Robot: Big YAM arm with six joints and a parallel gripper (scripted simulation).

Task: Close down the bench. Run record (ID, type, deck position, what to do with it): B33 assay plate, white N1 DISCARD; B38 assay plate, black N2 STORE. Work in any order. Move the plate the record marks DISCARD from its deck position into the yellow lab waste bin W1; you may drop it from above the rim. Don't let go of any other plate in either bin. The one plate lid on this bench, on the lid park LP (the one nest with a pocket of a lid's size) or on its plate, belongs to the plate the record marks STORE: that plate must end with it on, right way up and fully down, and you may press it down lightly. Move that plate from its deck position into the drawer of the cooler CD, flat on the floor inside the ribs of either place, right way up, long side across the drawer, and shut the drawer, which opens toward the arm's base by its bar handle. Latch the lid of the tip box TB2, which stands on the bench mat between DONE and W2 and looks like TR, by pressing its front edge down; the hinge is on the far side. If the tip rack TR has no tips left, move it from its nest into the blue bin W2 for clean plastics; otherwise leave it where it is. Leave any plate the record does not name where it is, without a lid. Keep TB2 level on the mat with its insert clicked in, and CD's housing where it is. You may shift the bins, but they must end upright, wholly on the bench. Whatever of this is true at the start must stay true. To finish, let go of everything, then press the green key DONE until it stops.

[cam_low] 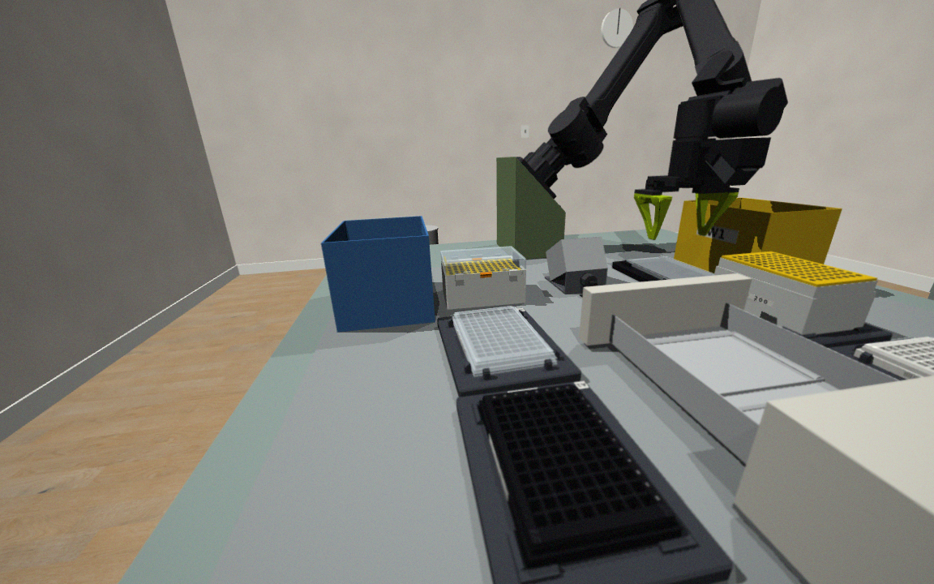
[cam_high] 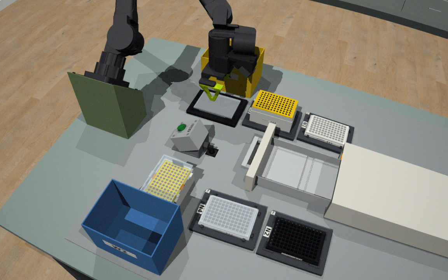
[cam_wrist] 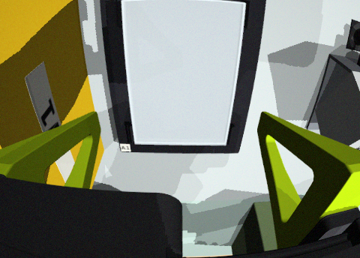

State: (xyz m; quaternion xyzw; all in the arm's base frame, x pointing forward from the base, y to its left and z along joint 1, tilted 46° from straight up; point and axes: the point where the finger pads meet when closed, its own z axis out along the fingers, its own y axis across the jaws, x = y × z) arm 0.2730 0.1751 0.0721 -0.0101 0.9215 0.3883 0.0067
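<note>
Now: hand 60 mm above the plate lid. The rest, counted from my hand: black lid park (80 mm below); tip rack TR (170 mm ahead, 10 mm to the left, 30 mm below); yellow bin W1 (10 mm behind, 150 mm to the left, 40 mm below).
</note>
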